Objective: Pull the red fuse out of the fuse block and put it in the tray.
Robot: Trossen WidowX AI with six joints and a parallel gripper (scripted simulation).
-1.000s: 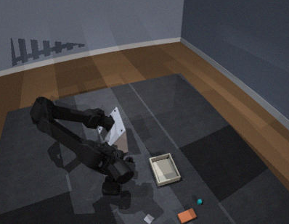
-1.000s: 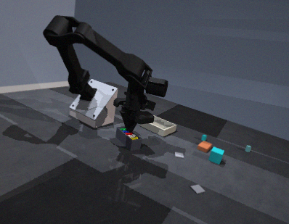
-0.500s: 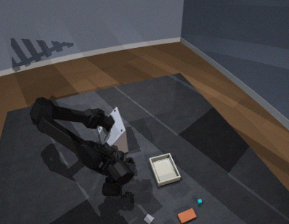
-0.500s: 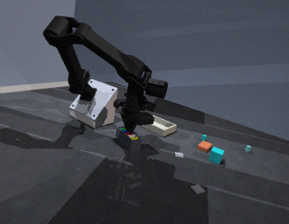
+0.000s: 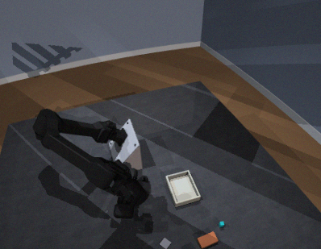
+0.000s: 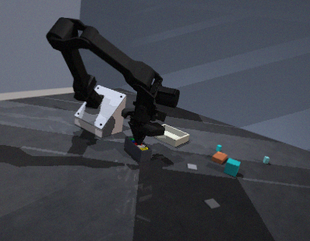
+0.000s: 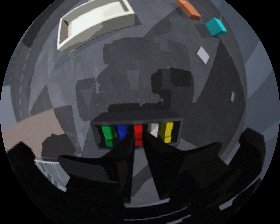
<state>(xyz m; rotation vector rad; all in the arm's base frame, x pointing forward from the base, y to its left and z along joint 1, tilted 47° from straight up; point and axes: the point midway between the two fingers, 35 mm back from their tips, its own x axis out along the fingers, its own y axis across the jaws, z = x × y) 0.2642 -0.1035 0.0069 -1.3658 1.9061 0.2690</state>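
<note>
The red fuse lies 1 cm below my gripper tip. Also, from my gripper tip: teal cube 30 cm ahead, 12 cm to the left, 2 cm below; orange block 25 cm ahead, 19 cm to the left, 3 cm below; beige tray 22 cm to the left, 3 cm below, 2 cm ahead.
</note>
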